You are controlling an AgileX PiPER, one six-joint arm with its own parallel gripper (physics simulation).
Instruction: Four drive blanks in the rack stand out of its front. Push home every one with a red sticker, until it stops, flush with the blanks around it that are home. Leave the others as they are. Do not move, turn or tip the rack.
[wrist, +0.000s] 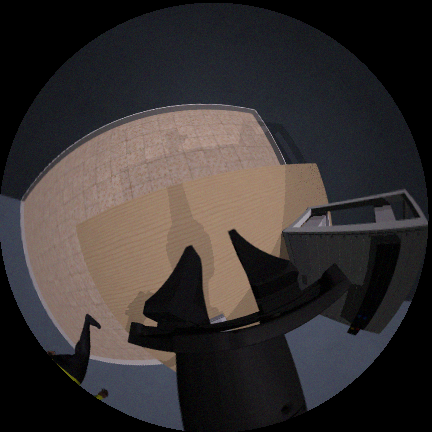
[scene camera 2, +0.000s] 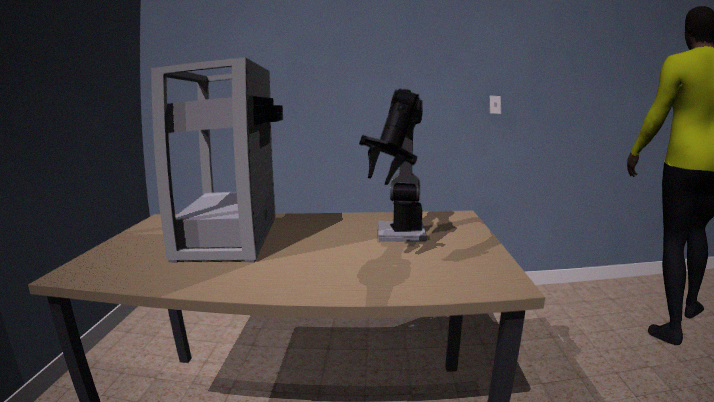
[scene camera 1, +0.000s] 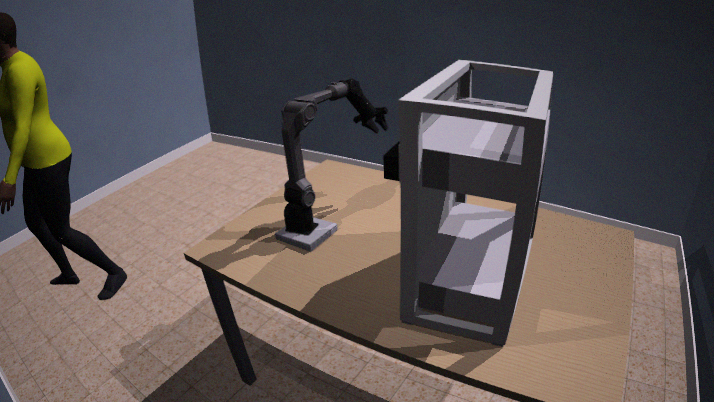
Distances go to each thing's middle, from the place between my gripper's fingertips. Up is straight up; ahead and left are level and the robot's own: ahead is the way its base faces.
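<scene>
Grey rack [scene camera 1: 465, 260]: my hand 440 mm short of it, 460 mm to the left of it, 40 mm below it.
</scene>
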